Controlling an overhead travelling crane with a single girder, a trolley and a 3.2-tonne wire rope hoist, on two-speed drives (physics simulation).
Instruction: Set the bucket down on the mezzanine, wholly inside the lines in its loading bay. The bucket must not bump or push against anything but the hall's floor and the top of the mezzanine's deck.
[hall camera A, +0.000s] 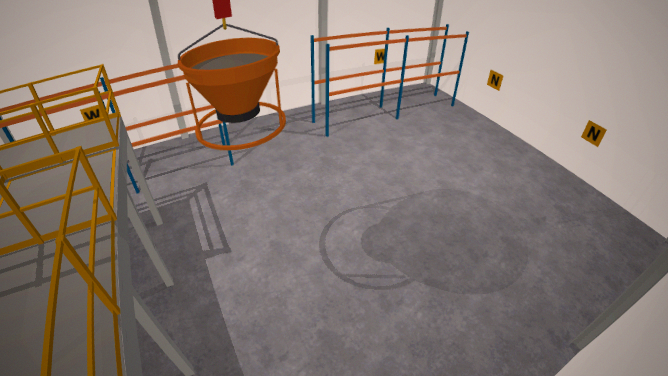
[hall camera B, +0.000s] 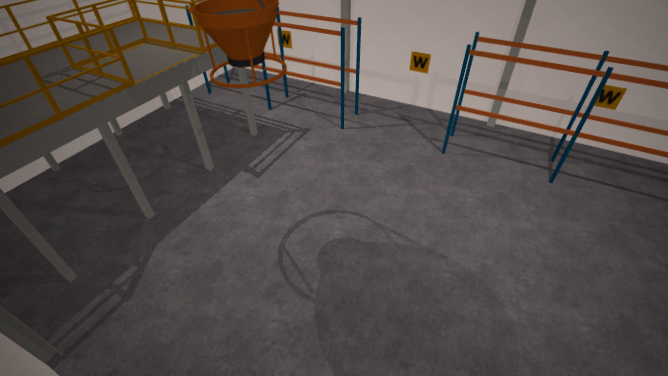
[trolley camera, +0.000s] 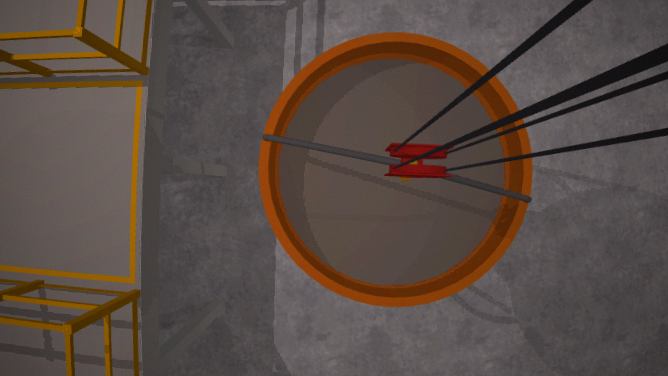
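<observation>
The orange bucket (hall camera A: 231, 85) (hall camera B: 237, 32) (trolley camera: 395, 296) hangs upright, clear of the floor, with a ring frame around its dark outlet. My hook (hall camera A: 224, 24) under the red block is shut on the bucket's grey bail; the hook is mostly hidden below the block in the trolley view and does not show in hall camera B. The mezzanine (hall camera A: 30, 320) (hall camera B: 165, 82) (trolley camera: 151, 210) is left of the bucket. In the trolley view a gap of floor shows between its edge and the bucket. The yellow lines of the loading bay (trolley camera: 135, 175) show there between two railings; its left end is cut off.
Yellow railings (hall camera A: 90, 220) (hall camera B: 122, 57) (trolley camera: 102, 310) stand on the deck on both sides of the bay. Blue and orange racks (hall camera A: 327, 90) (hall camera B: 342, 80) stand along the W wall, one behind the bucket in both hall views. Grey columns (hall camera B: 197, 125) carry the deck.
</observation>
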